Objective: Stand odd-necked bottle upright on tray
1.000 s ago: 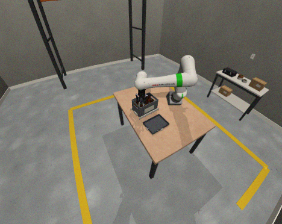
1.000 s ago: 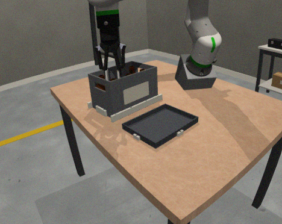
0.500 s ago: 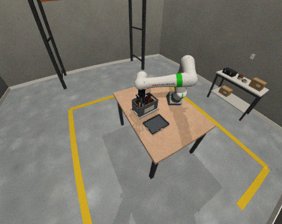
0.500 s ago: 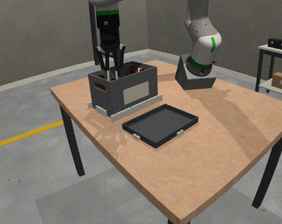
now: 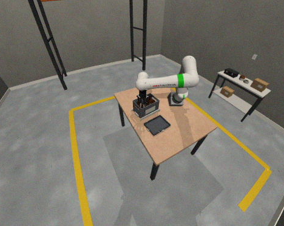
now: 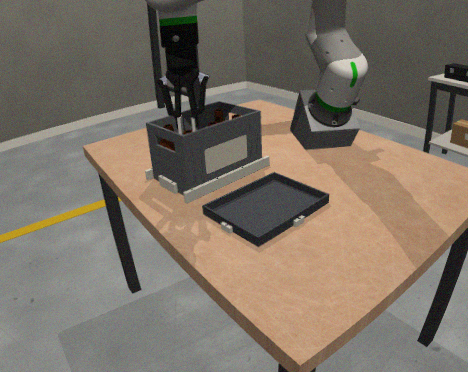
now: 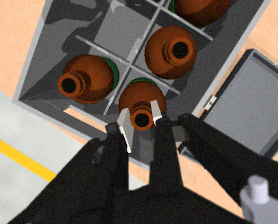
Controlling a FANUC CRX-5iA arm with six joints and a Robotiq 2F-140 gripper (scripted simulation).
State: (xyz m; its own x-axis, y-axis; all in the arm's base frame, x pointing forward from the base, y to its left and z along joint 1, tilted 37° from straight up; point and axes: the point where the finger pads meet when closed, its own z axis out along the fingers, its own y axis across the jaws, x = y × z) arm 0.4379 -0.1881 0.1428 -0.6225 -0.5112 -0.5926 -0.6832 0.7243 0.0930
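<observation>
The bottle is 17 cm behind my hand, 10 cm to the right of it and 9 cm below it. The rest, counted from my hand: dark tray: 22 cm to the left, 16 cm below, 6 cm behind; then dark grey crate: 9 cm below, 9 cm behind, 5 cm to the right.
</observation>
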